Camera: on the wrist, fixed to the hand. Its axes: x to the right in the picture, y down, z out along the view.
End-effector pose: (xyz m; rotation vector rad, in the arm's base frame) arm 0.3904 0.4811 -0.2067 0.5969 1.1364 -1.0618
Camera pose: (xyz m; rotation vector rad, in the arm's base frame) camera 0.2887 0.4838 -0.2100 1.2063 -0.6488 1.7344
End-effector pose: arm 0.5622 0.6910 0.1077 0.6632 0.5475 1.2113
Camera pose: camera 0.5883 0.6776 0.0103 -0.5087 0.7317 -1.7072
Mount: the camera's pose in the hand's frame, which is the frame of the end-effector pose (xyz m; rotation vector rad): -0.0026 -0.0902 -0.0470 0.0653 -0.0393 -3.0773
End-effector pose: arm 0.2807 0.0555 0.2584 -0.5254 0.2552 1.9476
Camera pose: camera 0.3747 0.0725 0.2234 -0.1948 -0.4352 -1.0572
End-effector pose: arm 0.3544 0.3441 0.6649 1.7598 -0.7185 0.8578
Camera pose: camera 0.4141 0.4172 0.6269 0.8687 1.8634 -1.2817
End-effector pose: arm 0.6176 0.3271 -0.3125 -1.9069 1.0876 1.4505
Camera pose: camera 0.7179 0.3410 -0.3023 -0.9653 -1.6020 -0.5534
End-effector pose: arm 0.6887 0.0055 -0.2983 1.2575 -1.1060 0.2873
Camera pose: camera 0.7753 0.0152 -0.3509 1.5159 1.5521 -1.8960
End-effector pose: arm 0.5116 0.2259 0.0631 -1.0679 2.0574 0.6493
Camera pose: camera 0.5714 0.1465 0.0846 -2.1412 -1.0385 -0.9706
